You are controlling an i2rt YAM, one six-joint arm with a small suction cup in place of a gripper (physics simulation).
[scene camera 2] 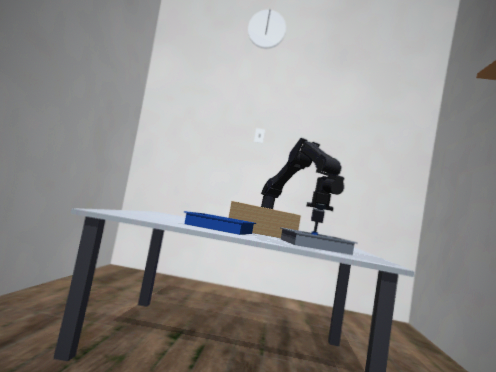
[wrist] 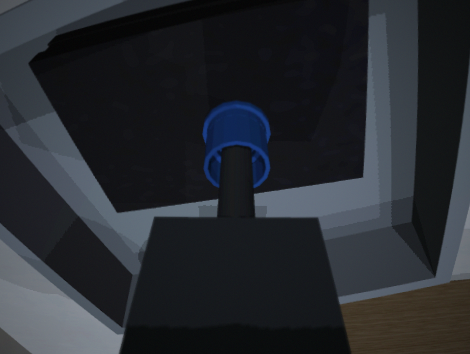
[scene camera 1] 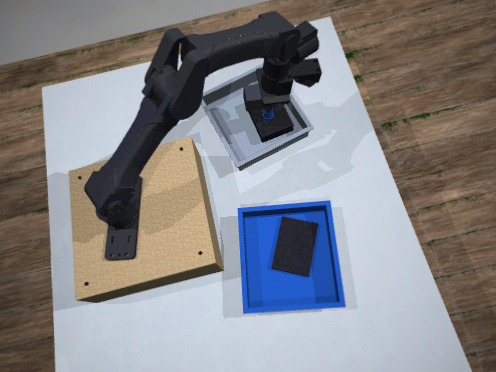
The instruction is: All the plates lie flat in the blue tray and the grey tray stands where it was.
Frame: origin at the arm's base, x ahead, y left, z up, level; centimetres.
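Seen in the pictures: end effector, tool point: (wrist: 236, 121) (scene camera 1: 267, 117); arm's base, origin of the base link: (scene camera 2: 266, 211) (scene camera 1: 125, 217).
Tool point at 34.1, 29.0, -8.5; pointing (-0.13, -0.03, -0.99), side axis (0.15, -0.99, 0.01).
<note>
Offsets run from my tool point to a thing's top centre, as dx, dy, dz. Level surfaces: height alone.
A black plate {+0.3, +1.1, +1.0} (scene camera 1: 277, 127) (wrist: 146, 123) lies flat in the grey tray {-3.7, +0.4, +2.6} (scene camera 1: 274, 149) (scene camera 2: 317, 241) (wrist: 304, 204) at the back of the table. My blue suction cup (scene camera 1: 269, 114) (scene camera 2: 315, 232) (wrist: 236, 140) stands straight down on this plate's top face, near its far end, and touches it. A second black plate {+5.2, -35.5, -1.0} (scene camera 1: 295, 246) lies flat, a little turned, in the blue tray {+3.4, -38.2, +2.6} (scene camera 1: 283, 207) (scene camera 2: 217, 222) nearer the front. In scene camera 2 the tray walls hide both plates.
The arm stands on a wooden base block (scene camera 1: 165, 221) (scene camera 2: 269, 218) to the left of both trays. The white table {dz -2.4} (scene camera 1: 376, 207) (scene camera 2: 136, 218) ends close to the right of the trays, with wooden floor beyond.
</note>
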